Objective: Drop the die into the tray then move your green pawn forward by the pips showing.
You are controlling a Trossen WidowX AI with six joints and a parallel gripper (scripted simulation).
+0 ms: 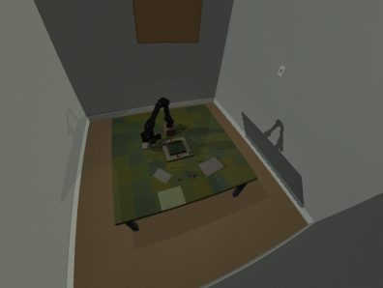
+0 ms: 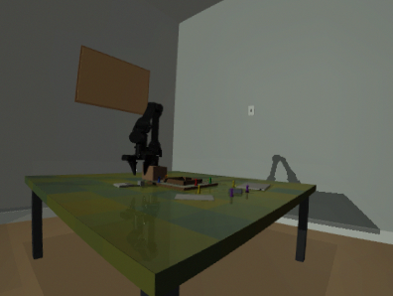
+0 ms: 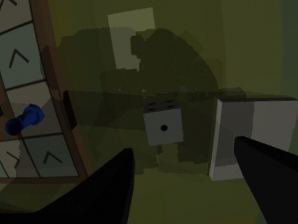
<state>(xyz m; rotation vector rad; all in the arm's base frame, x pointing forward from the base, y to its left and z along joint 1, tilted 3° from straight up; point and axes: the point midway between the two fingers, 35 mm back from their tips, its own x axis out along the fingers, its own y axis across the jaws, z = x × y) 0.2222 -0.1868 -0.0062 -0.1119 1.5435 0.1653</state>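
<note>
My gripper tip is 10 mm to the right of the white die and 40 mm above it. Round my gripper tip: blue pawn 110 mm to the left, 30 mm below; orange pawn 60 mm behind, 190 mm to the left, 30 mm below; tray 40 mm ahead, 240 mm to the left, 50 mm below.
</note>
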